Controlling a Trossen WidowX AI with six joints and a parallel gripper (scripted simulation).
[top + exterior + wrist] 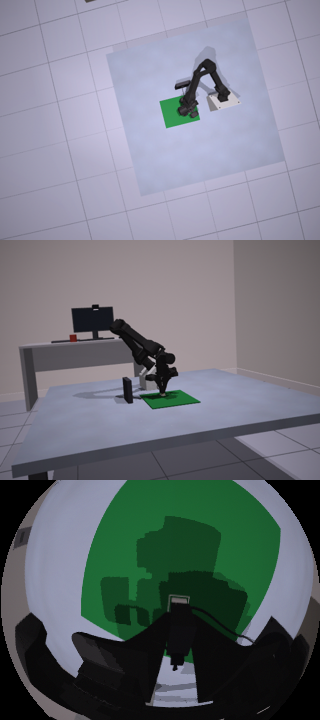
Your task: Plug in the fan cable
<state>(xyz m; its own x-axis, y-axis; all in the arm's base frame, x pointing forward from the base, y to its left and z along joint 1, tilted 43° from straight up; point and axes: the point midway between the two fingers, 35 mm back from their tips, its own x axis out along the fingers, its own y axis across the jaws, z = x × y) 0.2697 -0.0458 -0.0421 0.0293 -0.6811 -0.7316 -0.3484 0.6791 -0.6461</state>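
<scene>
Now: the black fan plug 10 mm behind my gripper tip and 10 mm above it. From my gripper tip the other things lie so: four-pin header (10 mm behind, 30 mm below); then black fan (190 mm to the right, 30 mm above); then green board (70 mm ahead, 10 mm to the left, 40 mm below).
</scene>
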